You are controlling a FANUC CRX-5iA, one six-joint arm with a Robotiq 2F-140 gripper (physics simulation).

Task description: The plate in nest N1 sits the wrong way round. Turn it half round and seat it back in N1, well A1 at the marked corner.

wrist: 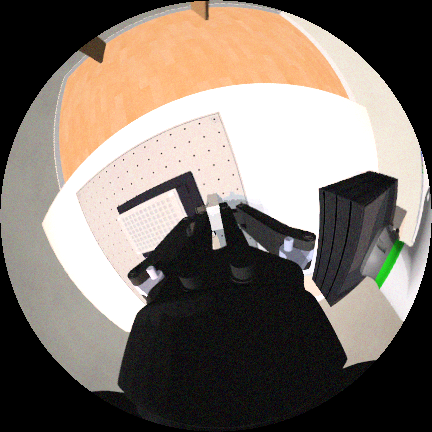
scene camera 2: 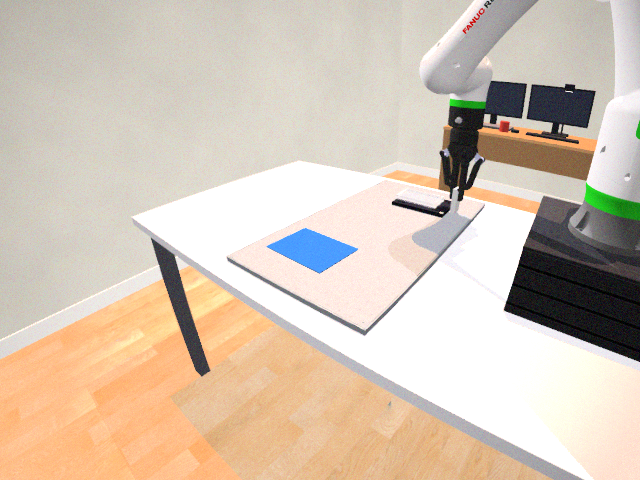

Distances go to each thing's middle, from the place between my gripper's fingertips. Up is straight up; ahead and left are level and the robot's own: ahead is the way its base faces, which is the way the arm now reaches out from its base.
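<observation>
The flat blue rectangle (scene camera 2: 313,250) is 43 cm to the left of my hand and 14 cm ahead of it. As for the white well plate (wrist: 145,225), my hand is 1 cm below it, 1 cm to the right of it and 11 cm short of it. Going by their middles, the white well plate is the nearest to my hand of the things named here.
</observation>
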